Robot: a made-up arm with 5 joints.
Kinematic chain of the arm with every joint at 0, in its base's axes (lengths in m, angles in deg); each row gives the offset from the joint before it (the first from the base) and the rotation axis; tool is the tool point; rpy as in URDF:
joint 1: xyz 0.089 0 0.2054 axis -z
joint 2: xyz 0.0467 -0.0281 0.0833 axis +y
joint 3: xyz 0.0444 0 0.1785 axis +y
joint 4: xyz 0.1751 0 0.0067 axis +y
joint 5: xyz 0.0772 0.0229 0 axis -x
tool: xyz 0 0 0 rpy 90 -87.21 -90
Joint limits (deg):
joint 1: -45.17..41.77
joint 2: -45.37..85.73
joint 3: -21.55..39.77
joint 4: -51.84..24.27
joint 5: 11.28..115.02
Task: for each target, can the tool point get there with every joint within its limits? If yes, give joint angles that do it. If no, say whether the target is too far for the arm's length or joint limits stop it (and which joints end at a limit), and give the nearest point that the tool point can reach.
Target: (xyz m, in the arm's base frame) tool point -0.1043 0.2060 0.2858
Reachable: no: joint limits stop it (at a limit: joint 1, joint 2, joint 3, joint 4) | nearest point 0.1386 0.0425 0.0724 | short by 0.362 m
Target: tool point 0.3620 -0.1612 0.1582
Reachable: yes | joints 29.63 44.89 22.14 -6.82 51.22
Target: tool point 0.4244 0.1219 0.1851
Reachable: yes | joints -20.81 46.61 16.95 -32.23 103.82
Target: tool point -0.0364 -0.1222 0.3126
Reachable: no: joint limits stop it (at a limit: joint 1, joint 2, joint 3, joint 4) | nearest point 0.2329 -0.1355 0.4447 | short by 0.300 m
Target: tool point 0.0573 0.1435 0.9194
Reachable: no: too far | nearest point 0.1402 0.0441 0.6878 | short by 0.265 m
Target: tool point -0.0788 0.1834 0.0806
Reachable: no: joint limits stop it (at a limit: joint 1, joint 2, joint 3, joint 4) | nearest point 0.1386 0.0425 0.0724 | short by 0.259 m
